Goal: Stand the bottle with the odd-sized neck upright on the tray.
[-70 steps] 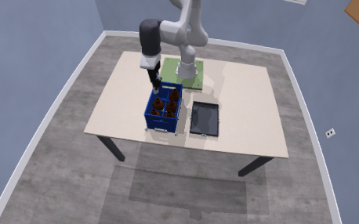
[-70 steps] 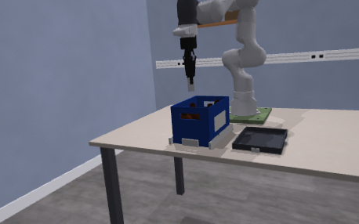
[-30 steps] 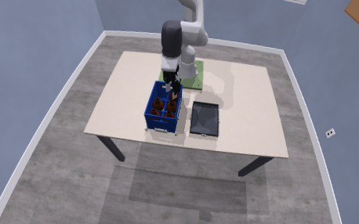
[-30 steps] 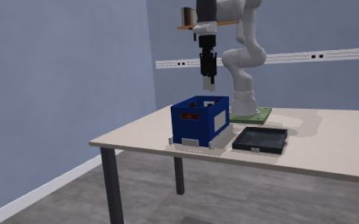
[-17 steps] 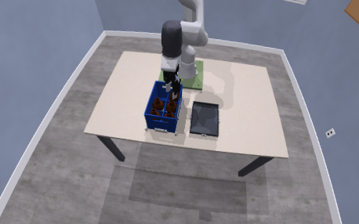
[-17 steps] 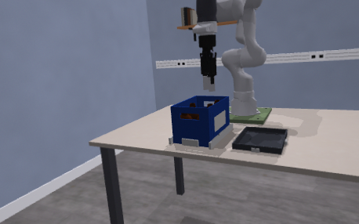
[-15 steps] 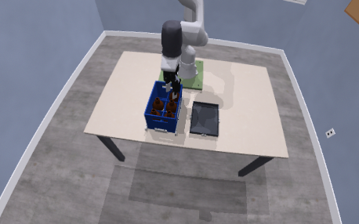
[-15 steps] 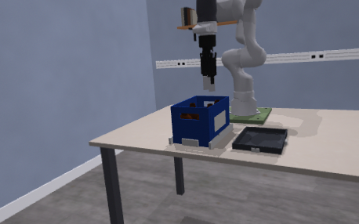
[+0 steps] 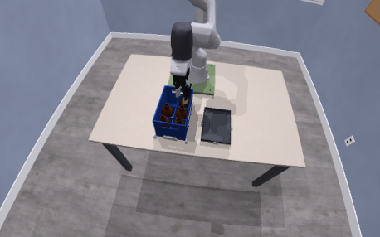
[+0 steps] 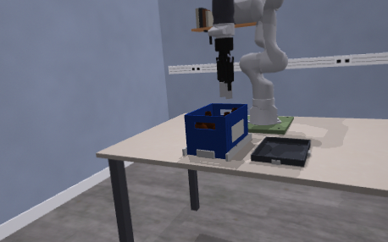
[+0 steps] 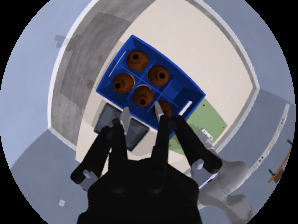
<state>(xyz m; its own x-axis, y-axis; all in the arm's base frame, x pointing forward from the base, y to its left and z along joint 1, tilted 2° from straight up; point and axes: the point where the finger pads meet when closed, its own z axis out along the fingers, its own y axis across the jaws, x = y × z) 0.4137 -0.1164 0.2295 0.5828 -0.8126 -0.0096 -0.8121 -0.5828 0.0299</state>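
My gripper is now 17 cm above the blue crate, 4 cm to the left of it and 1 cm past it. The rest, counted from my hand: dark tray 25 cm below, 23 cm to the left, 3 cm ahead; then bottle 17 cm below, 9 cm behind, 2 cm to the left.
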